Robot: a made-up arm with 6 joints.
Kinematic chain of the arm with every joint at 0, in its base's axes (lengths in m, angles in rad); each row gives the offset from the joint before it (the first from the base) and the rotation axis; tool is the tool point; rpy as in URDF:
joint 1: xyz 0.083 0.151 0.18 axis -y
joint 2: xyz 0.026 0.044 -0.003 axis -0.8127 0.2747 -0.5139
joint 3: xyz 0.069 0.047 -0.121 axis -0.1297 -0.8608 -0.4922
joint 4: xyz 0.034 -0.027 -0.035 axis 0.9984 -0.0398 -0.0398
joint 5: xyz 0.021 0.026 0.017 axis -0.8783 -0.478 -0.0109
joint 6: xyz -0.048 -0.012 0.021 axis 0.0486 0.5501 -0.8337
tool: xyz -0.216 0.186 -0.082 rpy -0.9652 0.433 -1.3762
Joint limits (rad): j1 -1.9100..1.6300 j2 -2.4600..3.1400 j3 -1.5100..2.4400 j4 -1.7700..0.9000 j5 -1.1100..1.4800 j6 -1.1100..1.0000
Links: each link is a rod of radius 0.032 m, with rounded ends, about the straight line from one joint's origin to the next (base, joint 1, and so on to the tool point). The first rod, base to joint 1, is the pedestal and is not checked.
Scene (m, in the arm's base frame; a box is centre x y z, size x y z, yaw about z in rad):
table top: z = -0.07
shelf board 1: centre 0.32 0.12 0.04 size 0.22 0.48 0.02 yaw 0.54
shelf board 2: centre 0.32 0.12 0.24 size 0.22 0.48 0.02 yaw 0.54
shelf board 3: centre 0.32 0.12 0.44 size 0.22 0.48 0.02 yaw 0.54
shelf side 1: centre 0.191 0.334 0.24 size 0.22 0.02 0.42 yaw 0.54
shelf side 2: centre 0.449 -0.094 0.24 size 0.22 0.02 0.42 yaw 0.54
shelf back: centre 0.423 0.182 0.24 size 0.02 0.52 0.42 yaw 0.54
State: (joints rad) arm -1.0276 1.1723 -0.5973 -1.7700 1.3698 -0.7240
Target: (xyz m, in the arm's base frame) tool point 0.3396 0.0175 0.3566
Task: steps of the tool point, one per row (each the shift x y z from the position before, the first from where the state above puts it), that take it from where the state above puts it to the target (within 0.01 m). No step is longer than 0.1 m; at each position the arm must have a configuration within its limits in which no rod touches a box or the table.
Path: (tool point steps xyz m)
1: -0.0175 -0.0834 -0.0075
2: -0.0486 -0.0805 -0.0062
3: -0.0733 -0.0630 0.0127
4: -0.0798 -0.0352 0.0435
5: -0.0625 -0.0028 0.0739
6: 0.0889 -0.0057 0.0055
7: 0.0859 0.0184 0.0175
8: 0.0759 0.0411 0.0256
9: 0.0610 0.0607 0.0287
10: 0.0429 0.0752 0.0255

